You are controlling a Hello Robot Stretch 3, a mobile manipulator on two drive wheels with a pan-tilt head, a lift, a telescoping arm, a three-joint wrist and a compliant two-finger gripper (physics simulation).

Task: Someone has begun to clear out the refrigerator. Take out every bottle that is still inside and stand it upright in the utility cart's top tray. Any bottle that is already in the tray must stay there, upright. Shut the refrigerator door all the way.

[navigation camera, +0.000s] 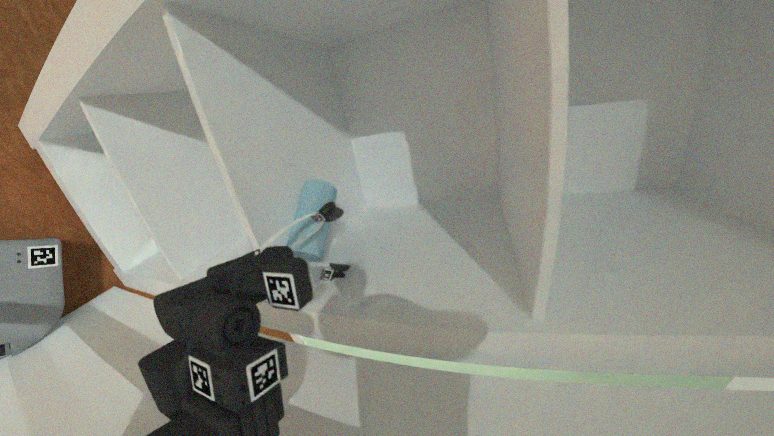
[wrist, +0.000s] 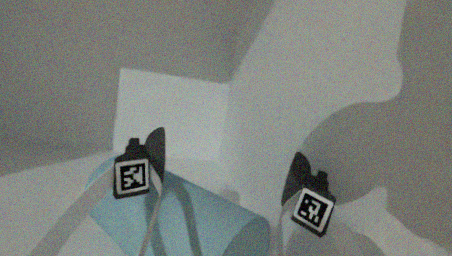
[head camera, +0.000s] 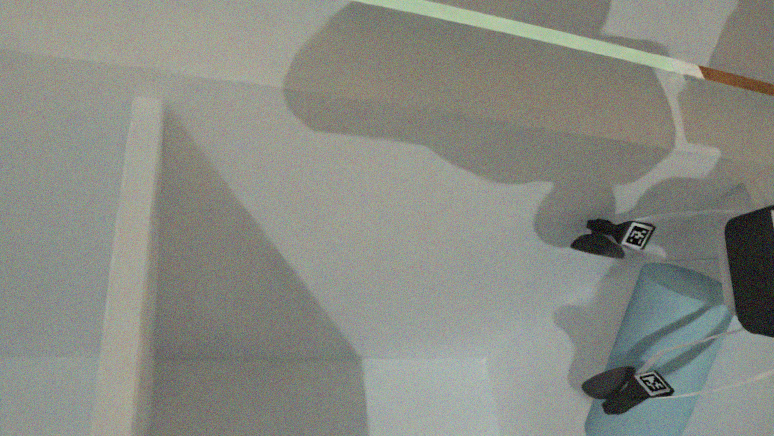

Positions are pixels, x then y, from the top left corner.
Labels:
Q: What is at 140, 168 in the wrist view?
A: My gripper.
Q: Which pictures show my gripper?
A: The navigation camera view, the wrist view and the head camera view: all of them.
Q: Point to my gripper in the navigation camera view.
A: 342, 238

